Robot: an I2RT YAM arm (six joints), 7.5 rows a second.
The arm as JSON. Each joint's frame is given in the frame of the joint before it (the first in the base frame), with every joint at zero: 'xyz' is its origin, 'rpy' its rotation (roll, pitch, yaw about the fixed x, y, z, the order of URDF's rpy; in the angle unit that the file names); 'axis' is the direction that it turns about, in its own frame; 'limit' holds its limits. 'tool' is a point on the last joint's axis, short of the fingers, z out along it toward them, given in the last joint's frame.
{
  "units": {
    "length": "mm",
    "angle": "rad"
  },
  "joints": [
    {
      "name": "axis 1",
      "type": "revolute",
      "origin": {
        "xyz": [
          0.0,
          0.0,
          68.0
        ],
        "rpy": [
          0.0,
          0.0,
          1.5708
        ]
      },
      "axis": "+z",
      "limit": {
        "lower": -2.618,
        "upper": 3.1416
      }
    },
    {
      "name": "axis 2",
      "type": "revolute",
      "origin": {
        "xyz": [
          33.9,
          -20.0,
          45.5
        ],
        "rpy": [
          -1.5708,
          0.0,
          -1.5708
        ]
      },
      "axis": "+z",
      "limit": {
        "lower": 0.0,
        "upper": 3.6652
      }
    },
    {
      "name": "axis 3",
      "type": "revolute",
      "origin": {
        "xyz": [
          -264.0,
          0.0,
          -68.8
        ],
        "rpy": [
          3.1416,
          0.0,
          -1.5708
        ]
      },
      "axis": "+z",
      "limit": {
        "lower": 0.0,
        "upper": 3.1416
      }
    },
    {
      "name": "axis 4",
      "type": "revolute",
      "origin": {
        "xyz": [
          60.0,
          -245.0,
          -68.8
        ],
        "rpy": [
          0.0,
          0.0,
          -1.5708
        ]
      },
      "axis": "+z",
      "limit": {
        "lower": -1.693,
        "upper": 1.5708
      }
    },
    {
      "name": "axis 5",
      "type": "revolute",
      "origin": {
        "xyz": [
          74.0,
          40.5,
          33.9
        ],
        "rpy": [
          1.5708,
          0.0,
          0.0
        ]
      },
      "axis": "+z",
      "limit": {
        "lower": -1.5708,
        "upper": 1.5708
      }
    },
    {
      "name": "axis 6",
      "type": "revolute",
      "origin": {
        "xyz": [
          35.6,
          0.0,
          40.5
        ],
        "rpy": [
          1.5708,
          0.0,
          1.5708
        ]
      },
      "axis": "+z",
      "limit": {
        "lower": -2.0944,
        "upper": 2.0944
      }
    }
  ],
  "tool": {
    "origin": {
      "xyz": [
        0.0,
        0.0,
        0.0
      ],
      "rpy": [
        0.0,
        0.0,
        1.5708
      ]
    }
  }
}
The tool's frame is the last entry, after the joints.
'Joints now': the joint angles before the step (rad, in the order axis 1, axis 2, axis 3, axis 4, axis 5, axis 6). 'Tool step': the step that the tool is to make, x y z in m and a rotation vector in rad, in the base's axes. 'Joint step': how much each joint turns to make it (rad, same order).
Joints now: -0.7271 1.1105 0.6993 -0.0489 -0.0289 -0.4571
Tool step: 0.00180 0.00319 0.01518 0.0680 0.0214 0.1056
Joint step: -0.0015 0.0001 0.0844 -0.1471 -0.1117 -0.0184
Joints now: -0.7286 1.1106 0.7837 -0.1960 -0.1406 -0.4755
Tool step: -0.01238 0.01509 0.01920 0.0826 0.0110 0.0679
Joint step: 0.0000 -0.0688 0.0630 -0.1931 -0.0863 0.0107
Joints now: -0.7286 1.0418 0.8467 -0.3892 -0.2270 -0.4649
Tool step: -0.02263 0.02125 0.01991 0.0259 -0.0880 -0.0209
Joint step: 0.0000 -0.1411 -0.0030 -0.0709 -0.0230 0.0796
